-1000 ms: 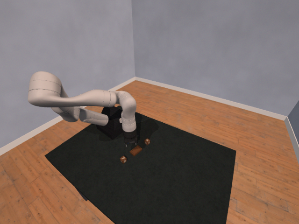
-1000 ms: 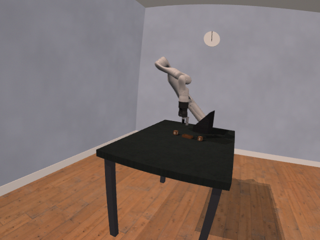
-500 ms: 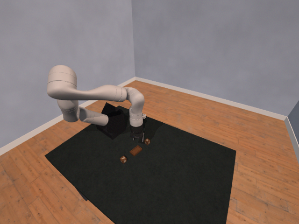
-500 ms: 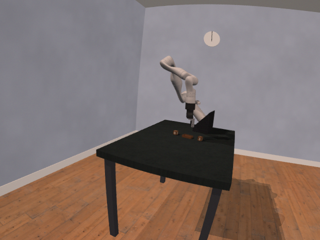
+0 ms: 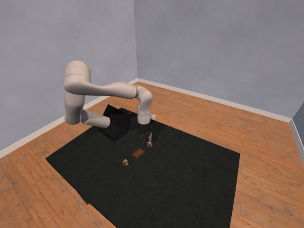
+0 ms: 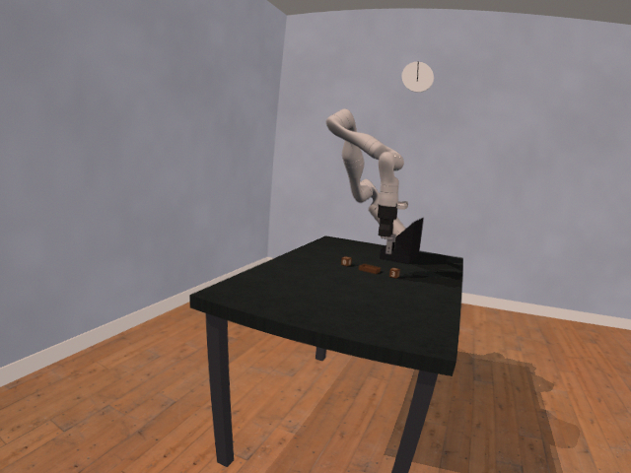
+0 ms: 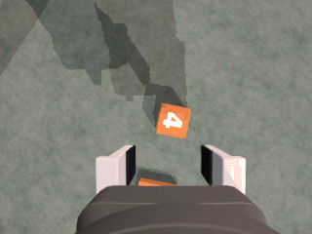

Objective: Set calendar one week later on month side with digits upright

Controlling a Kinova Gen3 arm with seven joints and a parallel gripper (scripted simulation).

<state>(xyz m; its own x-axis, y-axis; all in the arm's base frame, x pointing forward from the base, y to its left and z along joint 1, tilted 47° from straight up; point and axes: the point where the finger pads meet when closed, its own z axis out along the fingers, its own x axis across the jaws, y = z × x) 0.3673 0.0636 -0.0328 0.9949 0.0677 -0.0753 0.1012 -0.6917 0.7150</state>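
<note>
Right now the orange cube is 100 mm below my hand and 30 mm to the left of it. Round my hand: orange-brown tray (100 mm below, 80 mm to the right, 10 mm behind).
</note>
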